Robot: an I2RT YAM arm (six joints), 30 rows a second.
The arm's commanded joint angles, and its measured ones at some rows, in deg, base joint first. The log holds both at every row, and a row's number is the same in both.
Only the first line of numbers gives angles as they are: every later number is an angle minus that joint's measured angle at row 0.
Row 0, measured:
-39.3 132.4 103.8 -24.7 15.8 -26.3
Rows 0 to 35, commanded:
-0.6 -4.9 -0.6 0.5 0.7 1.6
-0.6 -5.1 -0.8 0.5 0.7 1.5
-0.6 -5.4 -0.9 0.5 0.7 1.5
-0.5 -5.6 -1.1 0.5 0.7 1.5
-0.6 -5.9 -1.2 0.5 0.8 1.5
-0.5 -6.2 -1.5 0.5 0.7 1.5
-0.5 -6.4 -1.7 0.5 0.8 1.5
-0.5 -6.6 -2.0 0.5 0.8 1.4
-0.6 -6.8 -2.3 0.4 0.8 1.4
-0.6 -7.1 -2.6 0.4 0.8 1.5
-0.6 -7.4 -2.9 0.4 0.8 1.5
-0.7 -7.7 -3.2 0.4 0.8 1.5
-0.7 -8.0 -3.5 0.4 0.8 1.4
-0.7 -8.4 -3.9 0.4 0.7 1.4
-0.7 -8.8 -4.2 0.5 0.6 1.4
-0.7 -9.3 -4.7 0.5 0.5 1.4
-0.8 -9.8 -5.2 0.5 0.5 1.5
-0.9 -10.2 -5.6 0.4 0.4 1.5
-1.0 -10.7 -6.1 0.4 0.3 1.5
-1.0 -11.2 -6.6 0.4 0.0 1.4
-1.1 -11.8 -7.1 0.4 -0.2 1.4
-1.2 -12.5 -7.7 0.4 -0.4 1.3
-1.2 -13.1 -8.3 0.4 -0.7 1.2
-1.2 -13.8 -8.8 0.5 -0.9 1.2
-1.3 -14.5 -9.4 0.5 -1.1 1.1
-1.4 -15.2 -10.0 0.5 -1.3 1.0
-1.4 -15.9 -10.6 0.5 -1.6 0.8
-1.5 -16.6 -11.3 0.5 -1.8 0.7
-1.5 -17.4 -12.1 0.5 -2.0 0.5
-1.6 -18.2 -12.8 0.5 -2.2 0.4
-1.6 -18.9 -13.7 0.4 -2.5 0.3
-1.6 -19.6 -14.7 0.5 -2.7 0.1
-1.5 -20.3 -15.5 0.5 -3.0 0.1
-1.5 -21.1 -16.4 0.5 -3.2 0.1
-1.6 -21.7 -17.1 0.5 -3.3 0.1
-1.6 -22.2 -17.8 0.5 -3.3 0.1
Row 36, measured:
-1.1 -17.1 -15.4 0.1 -2.1 -0.2
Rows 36 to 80, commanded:
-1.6 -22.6 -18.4 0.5 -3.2 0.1
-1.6 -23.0 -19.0 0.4 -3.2 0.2
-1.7 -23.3 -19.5 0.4 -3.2 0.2
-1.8 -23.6 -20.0 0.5 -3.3 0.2
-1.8 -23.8 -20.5 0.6 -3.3 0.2
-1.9 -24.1 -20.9 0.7 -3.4 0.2
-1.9 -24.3 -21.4 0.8 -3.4 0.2
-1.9 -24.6 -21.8 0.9 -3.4 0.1
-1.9 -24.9 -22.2 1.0 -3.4 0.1
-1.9 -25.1 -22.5 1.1 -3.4 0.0
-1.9 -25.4 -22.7 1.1 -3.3 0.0
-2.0 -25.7 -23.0 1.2 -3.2 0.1
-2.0 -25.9 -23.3 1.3 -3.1 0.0
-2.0 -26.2 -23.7 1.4 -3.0 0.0
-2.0 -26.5 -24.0 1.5 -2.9 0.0
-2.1 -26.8 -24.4 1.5 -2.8 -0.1
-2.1 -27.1 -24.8 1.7 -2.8 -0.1
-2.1 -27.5 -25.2 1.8 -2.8 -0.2
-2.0 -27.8 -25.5 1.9 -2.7 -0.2
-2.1 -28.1 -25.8 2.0 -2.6 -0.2
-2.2 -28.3 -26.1 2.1 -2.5 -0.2
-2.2 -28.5 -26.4 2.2 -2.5 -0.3
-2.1 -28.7 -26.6 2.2 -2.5 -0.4
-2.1 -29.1 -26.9 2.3 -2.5 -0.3
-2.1 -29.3 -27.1 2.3 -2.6 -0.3
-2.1 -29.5 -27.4 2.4 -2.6 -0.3
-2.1 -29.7 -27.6 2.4 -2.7 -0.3
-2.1 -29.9 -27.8 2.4 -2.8 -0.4
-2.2 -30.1 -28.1 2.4 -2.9 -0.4
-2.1 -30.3 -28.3 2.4 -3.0 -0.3
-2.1 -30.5 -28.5 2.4 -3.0 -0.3
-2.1 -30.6 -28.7 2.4 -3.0 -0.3
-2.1 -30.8 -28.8 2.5 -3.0 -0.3
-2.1 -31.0 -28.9 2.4 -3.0 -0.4
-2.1 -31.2 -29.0 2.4 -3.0 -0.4
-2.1 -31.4 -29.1 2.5 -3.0 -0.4
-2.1 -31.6 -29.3 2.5 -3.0 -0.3
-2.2 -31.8 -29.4 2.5 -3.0 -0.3
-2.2 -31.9 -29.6 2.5 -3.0 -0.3
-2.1 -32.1 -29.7 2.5 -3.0 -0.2
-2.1 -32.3 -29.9 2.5 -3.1 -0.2
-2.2 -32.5 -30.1 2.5 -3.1 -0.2
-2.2 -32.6 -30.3 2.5 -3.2 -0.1
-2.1 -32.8 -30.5 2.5 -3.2 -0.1
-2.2 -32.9 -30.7 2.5 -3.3 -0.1
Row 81, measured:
-1.6 -28.9 -29.9 1.5 -2.7 -0.2
